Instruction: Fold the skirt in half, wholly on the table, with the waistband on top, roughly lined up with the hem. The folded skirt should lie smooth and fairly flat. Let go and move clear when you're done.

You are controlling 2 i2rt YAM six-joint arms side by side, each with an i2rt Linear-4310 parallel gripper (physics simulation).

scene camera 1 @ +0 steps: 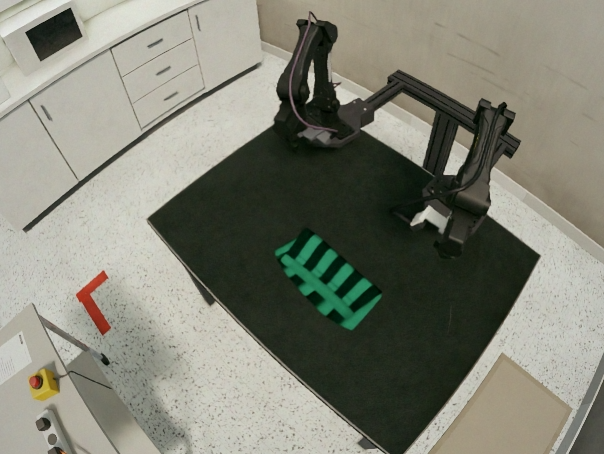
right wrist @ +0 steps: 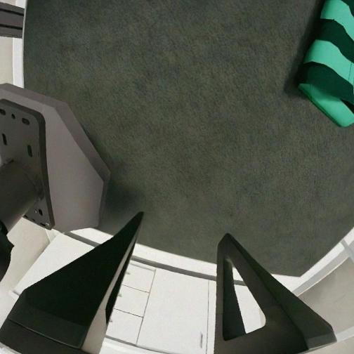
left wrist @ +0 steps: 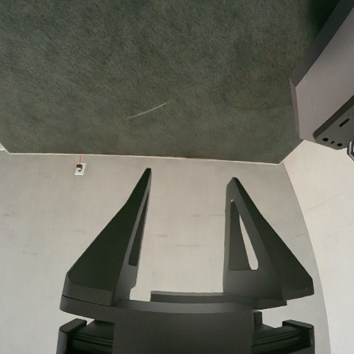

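The green and black striped skirt (scene camera 1: 345, 278) (right wrist: 330, 56) lies folded on the dark table (scene camera 1: 240, 200) (left wrist: 150, 65) (right wrist: 175, 125). Its plain green waistband (scene camera 1: 318, 285) runs lengthwise across the top layer. A striped strip of the lower layer shows beyond the waistband at the lower left, widest in the middle. The folded end at the lower right is slanted, and the piece looks fairly flat. My left gripper (left wrist: 191, 176) is open and empty, well clear of the skirt. My right gripper (right wrist: 183, 229) is open and empty, also clear of it. In scene camera 1 their fingertips are hard to make out.
Both arms are drawn back near their bases at the table's upper right side, by a black mounting frame (scene camera 1: 440, 105). White cabinets (scene camera 1: 85, 125) stand beyond the table at the upper left. A grey side table with a yellow emergency-stop box (scene camera 1: 45, 387) stands at the lower left.
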